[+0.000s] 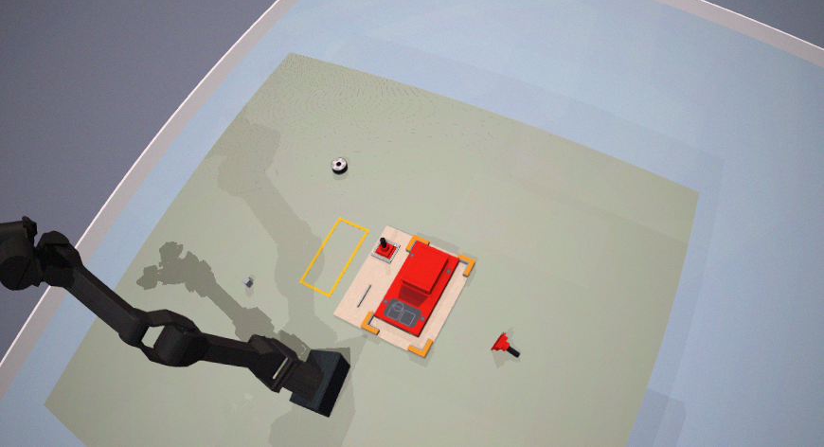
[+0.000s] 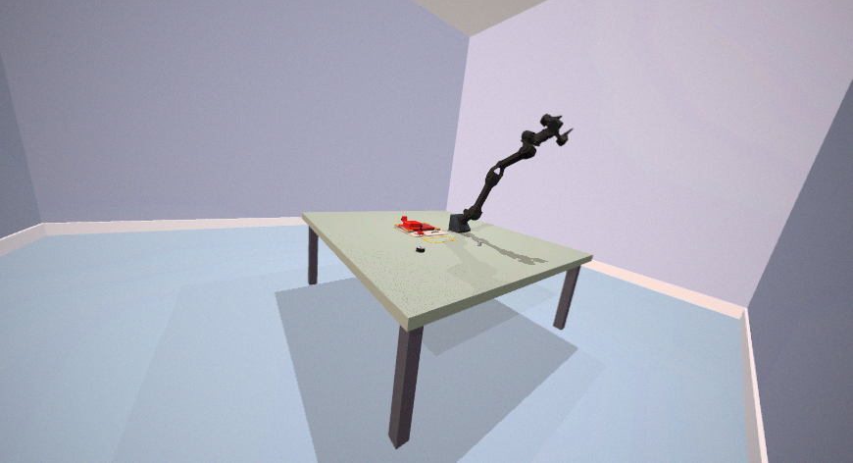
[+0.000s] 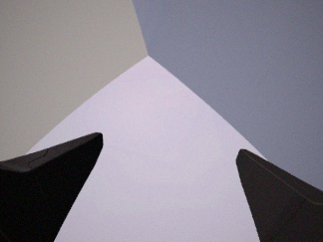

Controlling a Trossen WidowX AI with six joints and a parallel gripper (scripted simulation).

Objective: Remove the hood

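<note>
Now: gripper tip 560 mm short of the red hood, 530 mm to the left of it and 660 mm above it. Also, from my gripper tip: small wheel (750 mm ahead, 200 mm to the right, 700 mm below).
</note>
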